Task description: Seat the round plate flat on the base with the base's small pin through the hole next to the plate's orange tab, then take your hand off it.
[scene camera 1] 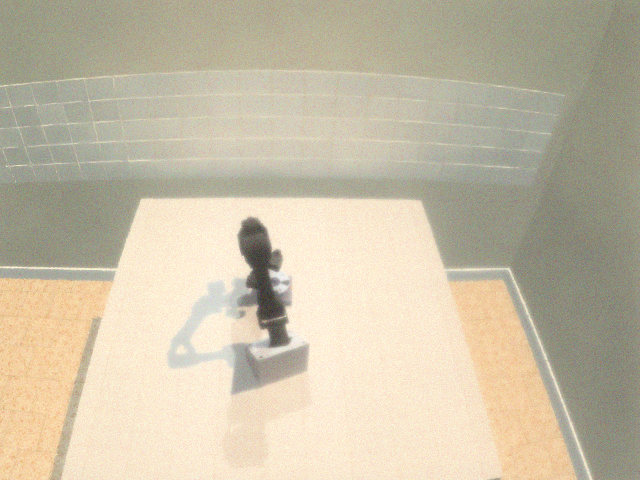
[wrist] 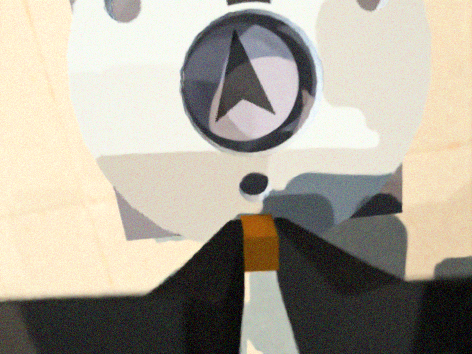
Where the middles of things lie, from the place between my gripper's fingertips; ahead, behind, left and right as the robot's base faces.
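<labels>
Here is the round boss (wrist: 241,81), and counting from my hand it is 30 mm below, 50 mm to the right and 10 mm ahead. As for the round plate (wrist: 373,71), my hand is 10 mm short of it and 50 mm to the left of it.
</labels>
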